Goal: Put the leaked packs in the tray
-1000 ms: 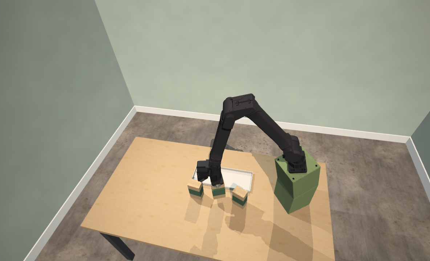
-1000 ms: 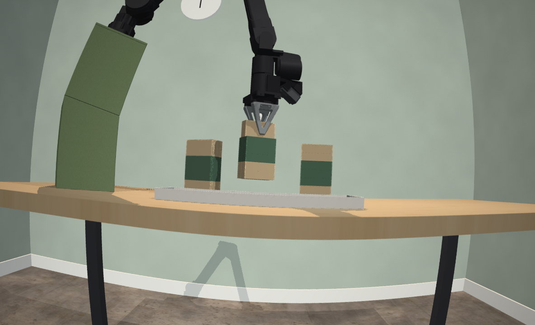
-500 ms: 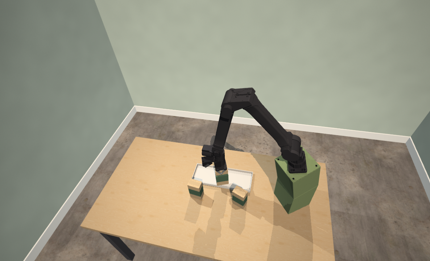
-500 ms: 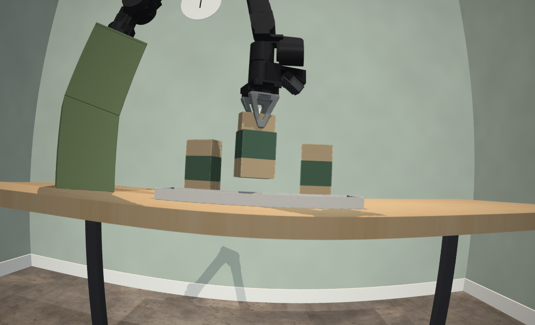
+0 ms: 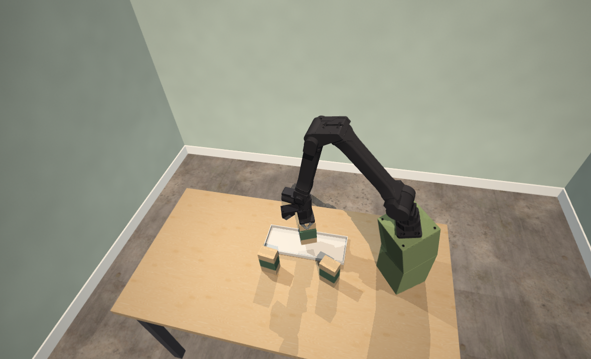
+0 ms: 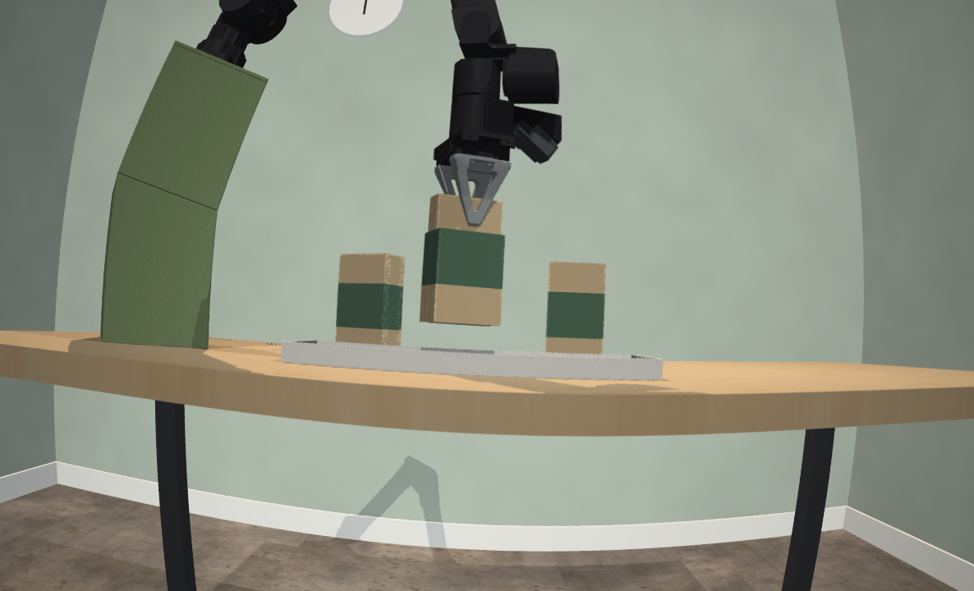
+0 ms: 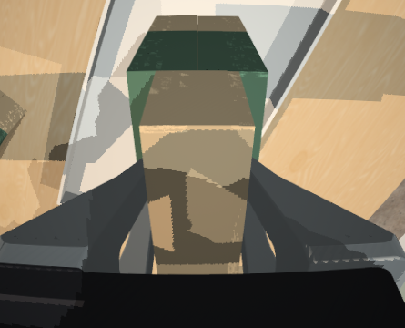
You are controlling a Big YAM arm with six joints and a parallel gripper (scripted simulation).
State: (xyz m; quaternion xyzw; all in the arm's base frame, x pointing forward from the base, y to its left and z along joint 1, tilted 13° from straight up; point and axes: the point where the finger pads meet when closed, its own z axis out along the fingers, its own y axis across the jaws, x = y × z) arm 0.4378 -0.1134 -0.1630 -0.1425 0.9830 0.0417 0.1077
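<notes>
The white tray lies 10 mm ahead of my hand and 160 mm below it.
</notes>
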